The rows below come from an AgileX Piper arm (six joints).
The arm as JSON. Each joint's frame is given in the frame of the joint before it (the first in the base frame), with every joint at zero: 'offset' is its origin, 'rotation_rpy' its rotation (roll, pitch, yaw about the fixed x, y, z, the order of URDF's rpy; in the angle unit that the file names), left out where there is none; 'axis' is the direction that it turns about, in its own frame. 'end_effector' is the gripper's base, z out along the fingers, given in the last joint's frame.
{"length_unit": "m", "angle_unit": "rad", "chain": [
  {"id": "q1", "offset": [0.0, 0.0, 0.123], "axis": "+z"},
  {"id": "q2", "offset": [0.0, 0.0, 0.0], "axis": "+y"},
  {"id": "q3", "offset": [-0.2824, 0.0, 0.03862], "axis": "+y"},
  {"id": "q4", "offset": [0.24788, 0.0, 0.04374], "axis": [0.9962, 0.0, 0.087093]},
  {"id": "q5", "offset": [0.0, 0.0, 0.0], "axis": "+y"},
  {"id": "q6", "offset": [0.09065, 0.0, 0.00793], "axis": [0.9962, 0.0, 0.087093]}
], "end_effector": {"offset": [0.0, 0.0, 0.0], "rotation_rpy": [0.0, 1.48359, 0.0]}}
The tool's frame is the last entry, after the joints.
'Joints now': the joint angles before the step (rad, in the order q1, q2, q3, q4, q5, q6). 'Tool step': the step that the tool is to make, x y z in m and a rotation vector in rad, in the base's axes. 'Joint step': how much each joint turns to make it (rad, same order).
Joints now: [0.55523 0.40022 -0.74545 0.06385 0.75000 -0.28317]
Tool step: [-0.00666 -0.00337 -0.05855 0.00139 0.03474 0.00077]
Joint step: [-0.00018 -0.13653 0.23226 0.01660 -0.06723 0.00243]
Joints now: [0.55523 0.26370 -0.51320 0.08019 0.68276 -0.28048]
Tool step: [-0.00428 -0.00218 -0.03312 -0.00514 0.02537 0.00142]
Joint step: [0.00007 -0.08075 0.12203 0.00888 -0.01708 0.00012]
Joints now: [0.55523 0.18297 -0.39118 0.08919 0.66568 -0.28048]
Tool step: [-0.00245 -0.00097 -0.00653 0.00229 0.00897 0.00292]
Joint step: [0.00000 -0.02451 0.02178 0.00722 0.00919 0.00002]
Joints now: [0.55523 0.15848 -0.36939 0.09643 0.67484 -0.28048]
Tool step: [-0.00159 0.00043 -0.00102 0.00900 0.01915 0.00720]
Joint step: [0.00002 -0.00391 0.00000 0.01904 0.01552 0.00004]
